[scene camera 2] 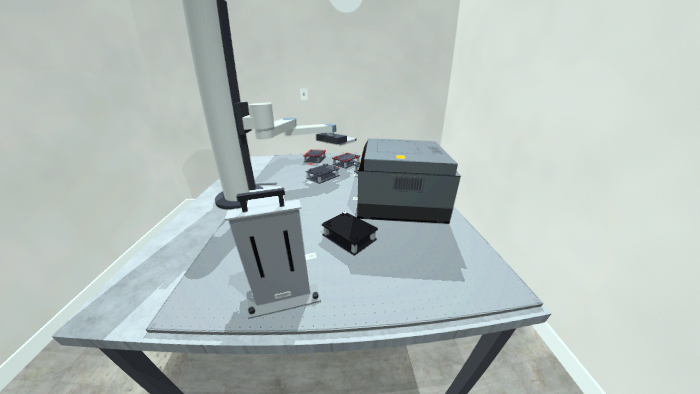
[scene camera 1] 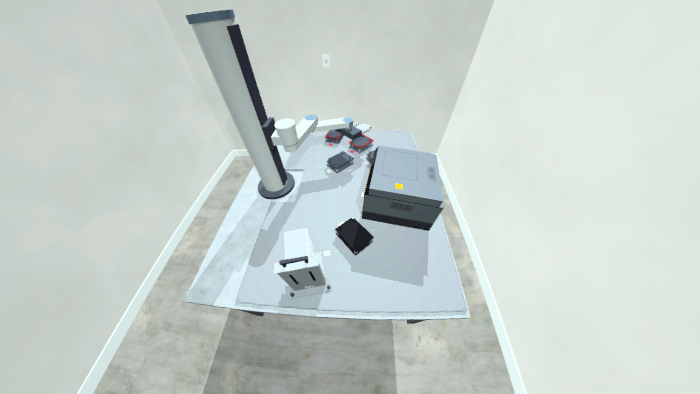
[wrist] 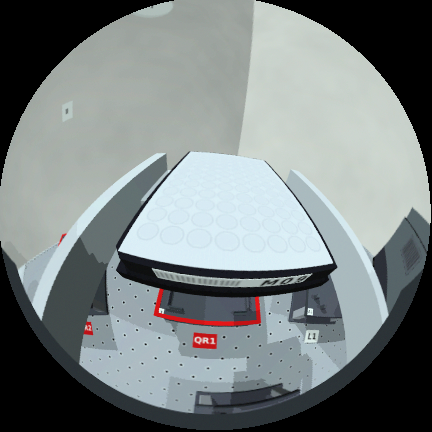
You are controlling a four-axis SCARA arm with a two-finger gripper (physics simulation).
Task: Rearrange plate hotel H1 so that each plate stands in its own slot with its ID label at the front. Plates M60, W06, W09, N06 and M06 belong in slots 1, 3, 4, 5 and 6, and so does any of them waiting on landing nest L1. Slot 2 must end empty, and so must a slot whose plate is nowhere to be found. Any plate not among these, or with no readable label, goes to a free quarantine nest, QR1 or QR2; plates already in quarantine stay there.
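Pixels of known places: gripper, fingertip midpoint: [scene camera 2: 348, 138] [scene camera 1: 363, 126] [wrist: 229, 168]; arm's base at its link origin: [scene camera 1: 276, 185].
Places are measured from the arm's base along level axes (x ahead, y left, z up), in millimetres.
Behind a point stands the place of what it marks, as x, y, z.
Note:
My gripper [scene camera 1: 363, 128] @(585, 458, 186) [scene camera 2: 351, 139] @(585, 458, 186) [wrist: 229, 168] @(585, 458, 186) is shut on plate M09 [wrist: 225, 220] @(538, 415, 189), a white plate with a dark base, held level with its label facing the wrist camera. It hangs above the back of the table. Beneath and beyond it in the wrist view is the red-edged nest QR1 [scene camera 1: 361, 142] @(575, 431, 63) [scene camera 2: 346, 159] @(570, 380, 67) [wrist: 215, 322] @(526, 388, 63); its visible part is bare. Nest QR2 [scene camera 1: 333, 135] @(342, 528, 63) [scene camera 2: 315, 155] @(358, 504, 63) is at the back left, bare on top. Landing nest L1 [wrist: 327, 306] @(644, 268, 63) is partly hidden by a finger. Hotel H1 [scene camera 1: 306, 275] @(360, -634, 194) [scene camera 2: 270, 255] @(339, -640, 173) shows its back panel; its slots are hidden.
A large grey instrument [scene camera 1: 400, 170] @(760, -125, 267) [scene camera 2: 407, 192] @(762, -288, 144) [wrist: 410, 255] stands at the right. A dark grey nest [scene camera 1: 340, 161] @(425, 186, 63) [scene camera 2: 322, 172] @(421, 161, 63) stands nearer than QR1. A black nest [scene camera 1: 354, 235] @(535, -389, 63) [scene camera 2: 350, 230] @(536, -403, 63) stands between the hotel and the instrument. The arm's column [scene camera 1: 235, 110] @(-4, -75, 558) [scene camera 2: 215, 100] @(16, -73, 477) rises at the left.

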